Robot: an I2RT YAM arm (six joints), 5 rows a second.
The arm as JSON. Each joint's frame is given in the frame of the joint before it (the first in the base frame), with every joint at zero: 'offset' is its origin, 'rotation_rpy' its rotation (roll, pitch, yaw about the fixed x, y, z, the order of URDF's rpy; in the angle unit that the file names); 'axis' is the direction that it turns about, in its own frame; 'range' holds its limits. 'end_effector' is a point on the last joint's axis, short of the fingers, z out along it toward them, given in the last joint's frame.
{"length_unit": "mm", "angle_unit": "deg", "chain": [
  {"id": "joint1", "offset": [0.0, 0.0, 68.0], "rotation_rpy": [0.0, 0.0, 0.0], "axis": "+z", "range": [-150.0, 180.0]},
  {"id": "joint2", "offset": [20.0, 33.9, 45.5], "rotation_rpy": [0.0, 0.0, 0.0], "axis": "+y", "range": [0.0, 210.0]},
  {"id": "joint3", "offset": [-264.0, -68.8, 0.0], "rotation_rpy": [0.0, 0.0, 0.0], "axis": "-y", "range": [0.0, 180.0]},
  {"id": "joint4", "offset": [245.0, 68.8, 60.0], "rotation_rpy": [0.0, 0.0, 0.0], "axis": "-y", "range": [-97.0, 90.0]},
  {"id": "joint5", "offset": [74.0, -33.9, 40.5], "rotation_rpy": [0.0, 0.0, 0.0], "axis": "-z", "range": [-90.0, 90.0]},
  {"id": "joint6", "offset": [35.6, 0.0, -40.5], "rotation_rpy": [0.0, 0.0, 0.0], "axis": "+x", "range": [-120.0, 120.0]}
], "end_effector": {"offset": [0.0, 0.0, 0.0], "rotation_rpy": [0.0, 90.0, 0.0]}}
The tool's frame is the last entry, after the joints.
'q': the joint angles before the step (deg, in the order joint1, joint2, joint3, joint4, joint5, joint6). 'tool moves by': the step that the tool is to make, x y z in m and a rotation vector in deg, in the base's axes. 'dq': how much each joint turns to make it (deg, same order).
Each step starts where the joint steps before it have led.
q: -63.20, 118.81, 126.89, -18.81, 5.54, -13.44
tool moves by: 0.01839, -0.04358, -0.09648, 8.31, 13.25, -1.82
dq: -0.08, 10.74, -0.21, -1.51, 4.02, -7.28
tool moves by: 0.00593, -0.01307, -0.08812, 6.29, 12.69, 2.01
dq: 0.09, 5.53, -6.96, 2.73, 2.30, -8.54
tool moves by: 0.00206, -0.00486, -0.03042, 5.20, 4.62, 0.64
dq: 0.00, 4.05, 2.45, -4.73, 0.53, -1.86
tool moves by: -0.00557, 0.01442, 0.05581, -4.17, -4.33, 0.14
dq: 0.08, -6.76, -0.97, -0.43, -1.23, 1.59
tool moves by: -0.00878, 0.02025, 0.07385, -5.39, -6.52, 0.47
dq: 0.00, -6.59, 3.25, -2.56, -2.10, 2.72
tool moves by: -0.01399, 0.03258, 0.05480, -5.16, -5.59, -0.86
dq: 0.27, -8.78, -3.60, 1.49, -0.01, 2.90
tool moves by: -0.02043, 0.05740, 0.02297, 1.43, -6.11, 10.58
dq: 0.09, -14.39, -14.83, 1.84, -11.91, 2.28
